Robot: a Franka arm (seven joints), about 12 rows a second.
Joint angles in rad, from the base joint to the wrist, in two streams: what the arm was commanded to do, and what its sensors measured. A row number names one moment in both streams.
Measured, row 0:
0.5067, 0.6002, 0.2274, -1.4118, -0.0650, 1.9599, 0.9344
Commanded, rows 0 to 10:
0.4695, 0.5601, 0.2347, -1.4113, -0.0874, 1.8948, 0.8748
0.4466, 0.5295, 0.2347, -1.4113, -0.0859, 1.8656, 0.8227
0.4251, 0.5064, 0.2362, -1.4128, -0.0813, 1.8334, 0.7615
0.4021, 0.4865, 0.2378, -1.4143, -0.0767, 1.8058, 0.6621
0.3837, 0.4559, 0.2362, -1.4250, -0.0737, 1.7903, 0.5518
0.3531, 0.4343, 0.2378, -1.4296, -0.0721, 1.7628, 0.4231
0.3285, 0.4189, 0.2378, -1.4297, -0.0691, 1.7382, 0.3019
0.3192, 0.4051, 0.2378, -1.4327, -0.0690, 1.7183, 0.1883
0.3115, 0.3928, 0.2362, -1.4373, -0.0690, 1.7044, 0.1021
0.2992, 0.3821, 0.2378, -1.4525, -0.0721, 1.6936, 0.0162
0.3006, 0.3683, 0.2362, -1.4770, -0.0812, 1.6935, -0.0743
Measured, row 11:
0.3099, 0.4102, 0.2260, -1.4118, -0.0663, 1.6892, 0.0651
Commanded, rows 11 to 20:
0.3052, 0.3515, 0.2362, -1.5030, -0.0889, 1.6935, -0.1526
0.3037, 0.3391, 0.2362, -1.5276, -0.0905, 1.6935, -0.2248
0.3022, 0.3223, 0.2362, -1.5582, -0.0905, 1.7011, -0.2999
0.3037, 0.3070, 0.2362, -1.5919, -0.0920, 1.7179, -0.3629
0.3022, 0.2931, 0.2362, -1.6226, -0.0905, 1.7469, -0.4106
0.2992, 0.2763, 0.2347, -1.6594, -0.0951, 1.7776, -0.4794
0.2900, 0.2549, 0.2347, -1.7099, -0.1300, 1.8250, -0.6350
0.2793, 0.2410, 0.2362, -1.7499, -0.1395, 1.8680, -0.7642
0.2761, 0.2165, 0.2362, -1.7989, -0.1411, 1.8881, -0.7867
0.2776, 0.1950, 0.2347, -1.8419, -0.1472, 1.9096, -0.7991
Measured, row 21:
0.2959, 0.2816, 0.2255, -1.7075, -0.1184, 1.8453, -0.7193
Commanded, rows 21 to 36:
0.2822, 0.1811, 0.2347, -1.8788, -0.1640, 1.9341, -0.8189
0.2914, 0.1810, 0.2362, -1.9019, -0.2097, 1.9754, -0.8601
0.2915, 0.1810, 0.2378, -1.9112, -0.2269, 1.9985, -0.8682
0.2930, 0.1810, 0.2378, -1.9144, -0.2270, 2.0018, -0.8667
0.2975, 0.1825, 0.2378, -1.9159, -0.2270, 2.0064, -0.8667
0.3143, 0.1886, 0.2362, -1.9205, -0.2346, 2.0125, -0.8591
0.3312, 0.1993, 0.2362, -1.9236, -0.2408, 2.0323, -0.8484
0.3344, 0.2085, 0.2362, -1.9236, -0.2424, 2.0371, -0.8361
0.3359, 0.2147, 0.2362, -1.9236, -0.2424, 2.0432, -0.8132
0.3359, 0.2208, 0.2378, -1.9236, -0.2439, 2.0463, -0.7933
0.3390, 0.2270, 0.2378, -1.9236, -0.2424, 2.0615, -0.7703
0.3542, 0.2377, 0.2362, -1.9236, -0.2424, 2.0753, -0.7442
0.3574, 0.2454, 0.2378, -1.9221, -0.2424, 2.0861, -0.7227
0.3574, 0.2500, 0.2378, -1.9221, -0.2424, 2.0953, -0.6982
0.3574, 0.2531, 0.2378, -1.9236, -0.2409, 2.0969, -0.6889
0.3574, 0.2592, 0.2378, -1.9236, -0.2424, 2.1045, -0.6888
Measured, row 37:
0.3620, 0.2550, 0.2344, -1.9137, -0.2191, 2.0715, -0.7203
